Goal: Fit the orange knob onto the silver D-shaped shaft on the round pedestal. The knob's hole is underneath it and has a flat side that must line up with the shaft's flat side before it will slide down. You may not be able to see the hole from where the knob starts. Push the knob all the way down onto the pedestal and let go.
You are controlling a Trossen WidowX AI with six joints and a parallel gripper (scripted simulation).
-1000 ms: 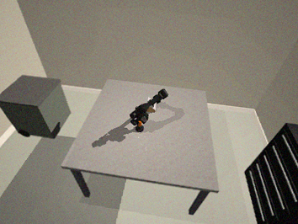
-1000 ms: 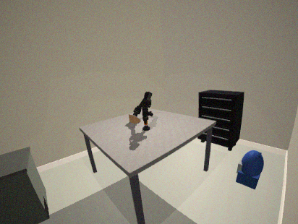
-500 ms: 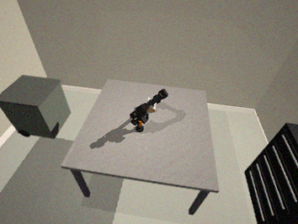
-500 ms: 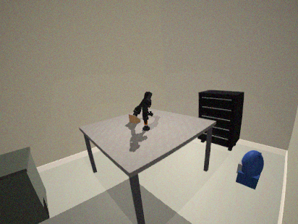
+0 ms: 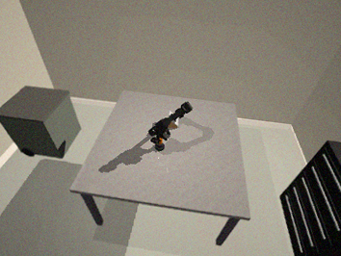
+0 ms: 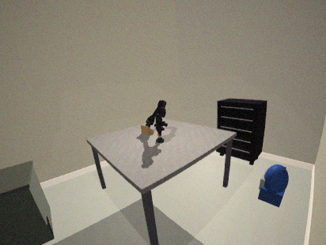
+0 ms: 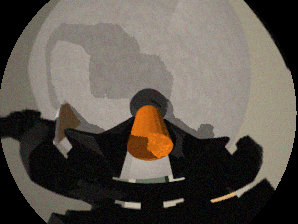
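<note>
My gripper tip is now 3 cm below the orange knob. Also, from my gripper tip: dark round pedestal: 4 cm below.
</note>
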